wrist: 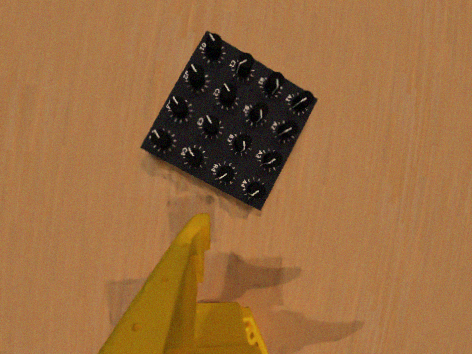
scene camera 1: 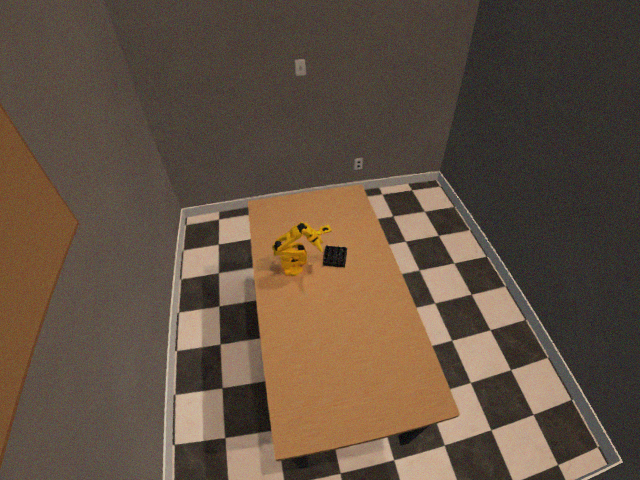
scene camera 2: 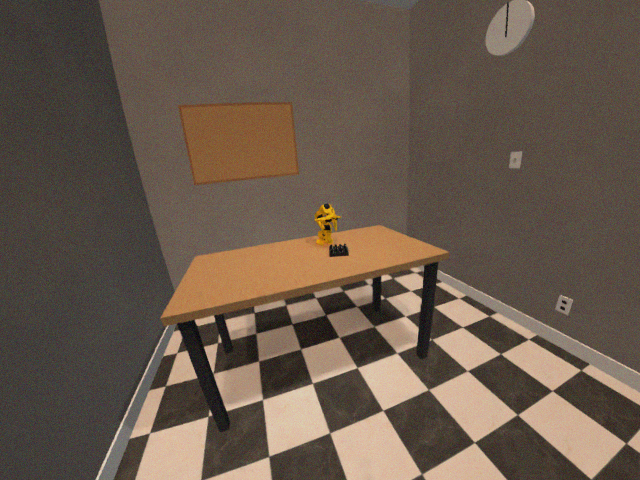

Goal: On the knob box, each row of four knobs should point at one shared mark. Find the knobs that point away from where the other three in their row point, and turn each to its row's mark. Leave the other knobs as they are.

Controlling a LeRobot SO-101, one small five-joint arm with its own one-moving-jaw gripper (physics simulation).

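Frame: origin at the arm's base, x left, y back, z up, level; metres.
Seen in the pictures: end effector, tool point: point(wrist: 209, 226) point(scene camera 1: 322, 242) point(scene camera 2: 335, 230); arm's base, origin of the base link: point(wrist: 212, 329) point(scene camera 1: 296, 266) point(scene camera 2: 325, 243).
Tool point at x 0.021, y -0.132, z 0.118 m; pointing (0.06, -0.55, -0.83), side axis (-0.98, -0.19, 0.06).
Pixels of each thing's top centre, then the offset from my tool point to it. Level surfaces: height alone.
- black knob box, middle of its top: point(wrist: 236, 116) point(scene camera 1: 335, 253) point(scene camera 2: 338, 246) dy -0.060, dx -0.011, dz -0.079 m
- Knob B4, middle of its top: point(wrist: 226, 173) dy -0.018, dx -0.010, dz -0.080 m
- B1, middle of its top: point(wrist: 277, 79) dy -0.093, dx -0.037, dz -0.079 m
- Knob C1, middle of its top: point(wrist: 246, 60) dy -0.102, dx -0.012, dz -0.080 m
- C2, middle of its top: point(wrist: 228, 90) dy -0.077, dx -0.003, dz -0.079 m
- wooden table, its level: dz -0.118 m
The black knob box point(scene camera 1: 334, 256) point(scene camera 2: 338, 250) point(wrist: 234, 119) lies flat on the table, turned at an angle in the wrist view. It carries four rows of four black knobs with white pointers, labelled A to D. Knob B4 point(wrist: 225, 173) points to the lower left, while B1 point(wrist: 274, 83), B2 and B3 point nearly straight up and down. Knob C1 point(wrist: 243, 64) points to the upper right, while C2 point(wrist: 227, 95), C3 and C4 point to the upper left. Rows A and D each look uniform. My gripper point(scene camera 1: 325, 230) point(scene camera 2: 334, 218) point(wrist: 224, 232) hangs above the table just short of the box's near edge. It is fully open and empty, with only the fixed jaw in view.
The wooden table point(scene camera 1: 347, 357) point(scene camera 2: 270, 276) point(wrist: 340, 211) holds only the arm's yellow base point(scene camera 1: 292, 262) and the box. A chequered floor surrounds it, and grey walls stand behind.
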